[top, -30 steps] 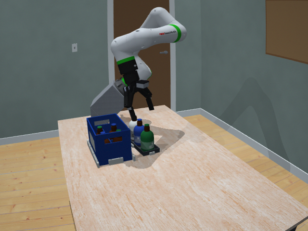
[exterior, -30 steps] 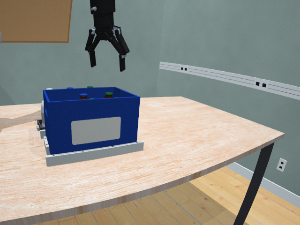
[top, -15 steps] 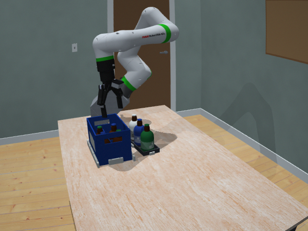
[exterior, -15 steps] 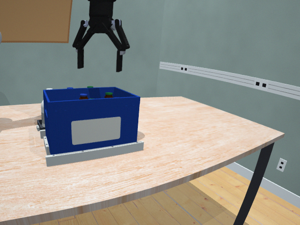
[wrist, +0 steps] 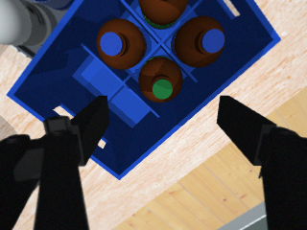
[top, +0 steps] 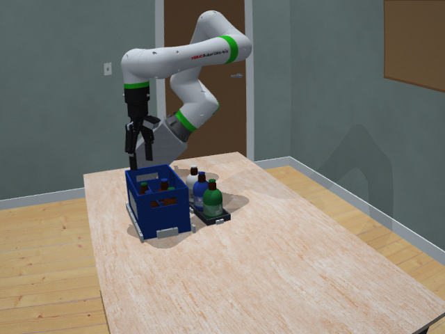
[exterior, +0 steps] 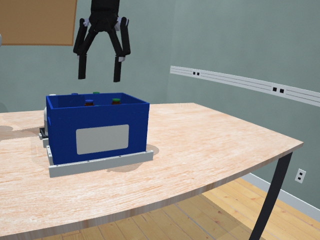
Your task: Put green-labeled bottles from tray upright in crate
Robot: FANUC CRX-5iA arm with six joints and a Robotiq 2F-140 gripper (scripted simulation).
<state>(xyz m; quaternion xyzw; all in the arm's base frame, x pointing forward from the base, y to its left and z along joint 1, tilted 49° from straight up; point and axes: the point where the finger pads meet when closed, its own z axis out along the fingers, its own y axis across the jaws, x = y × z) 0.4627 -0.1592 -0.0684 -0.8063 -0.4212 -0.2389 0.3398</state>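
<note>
The green-labeled bottle is 26 cm to the left of my hand, 17 cm below it and 2 cm ahead of it. From my hand the other things lie so: white-labeled bottle 21 cm to the left, 17 cm below, 15 cm behind; then blue-labeled bottle 23 cm to the left, 17 cm below, 7 cm behind; then blue crate 17 cm below, 4 cm to the left, 1 cm behind.
</note>
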